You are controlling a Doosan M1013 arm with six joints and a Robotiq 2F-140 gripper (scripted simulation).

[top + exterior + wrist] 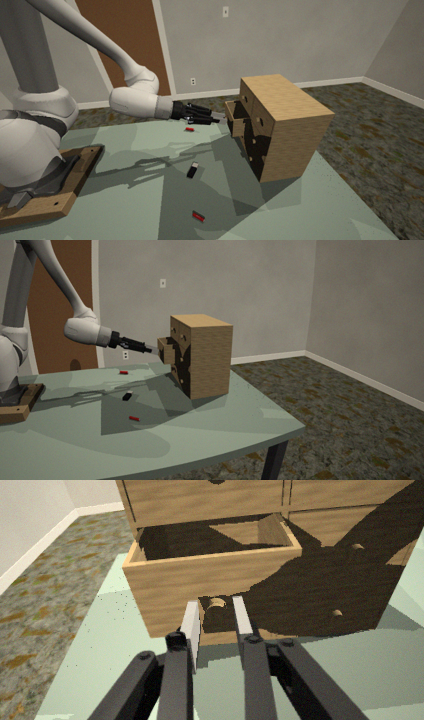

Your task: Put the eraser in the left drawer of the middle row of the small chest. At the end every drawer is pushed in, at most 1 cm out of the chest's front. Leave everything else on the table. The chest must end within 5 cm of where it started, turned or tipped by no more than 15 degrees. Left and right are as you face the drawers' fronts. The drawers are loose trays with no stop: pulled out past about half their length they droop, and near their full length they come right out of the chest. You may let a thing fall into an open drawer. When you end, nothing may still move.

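My gripper is now 15 cm above the eraser, 14 cm past it and 12 cm to the left of it.
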